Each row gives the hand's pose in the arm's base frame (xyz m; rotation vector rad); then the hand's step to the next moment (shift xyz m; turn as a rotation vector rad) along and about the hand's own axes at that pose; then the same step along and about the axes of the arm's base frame.
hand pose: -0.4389 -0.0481 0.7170 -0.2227 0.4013 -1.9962
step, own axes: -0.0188 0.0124 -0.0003 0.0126 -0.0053 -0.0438
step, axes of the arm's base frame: 0.0186 0.0119 -0.0046 -0.0244 -0.0012 -0.0388
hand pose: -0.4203 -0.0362 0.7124 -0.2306 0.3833 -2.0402
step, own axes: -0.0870 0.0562 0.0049 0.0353 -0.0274 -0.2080
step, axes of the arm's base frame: 0.0890 0.0506 -0.0160 -0.1060 0.0169 -0.1837
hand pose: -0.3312 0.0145 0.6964 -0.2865 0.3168 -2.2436
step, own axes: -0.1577 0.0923 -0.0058 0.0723 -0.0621 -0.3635
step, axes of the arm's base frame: 0.1632 0.0650 -0.0506 -0.2020 0.0303 -0.3154
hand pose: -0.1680 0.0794 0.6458 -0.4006 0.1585 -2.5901
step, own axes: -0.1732 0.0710 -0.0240 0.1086 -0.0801 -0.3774
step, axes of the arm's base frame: 0.1690 0.0269 -0.0796 -0.2448 0.0280 -0.3161
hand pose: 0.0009 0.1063 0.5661 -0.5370 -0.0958 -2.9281
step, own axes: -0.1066 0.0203 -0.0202 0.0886 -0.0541 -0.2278
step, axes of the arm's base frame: 0.0948 -0.0061 -0.0563 -0.1700 0.0192 -0.1828
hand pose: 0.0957 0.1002 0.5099 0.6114 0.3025 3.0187
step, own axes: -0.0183 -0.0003 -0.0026 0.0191 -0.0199 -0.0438
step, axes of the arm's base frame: 0.0158 -0.0017 -0.0094 -0.0345 0.0132 -0.0363
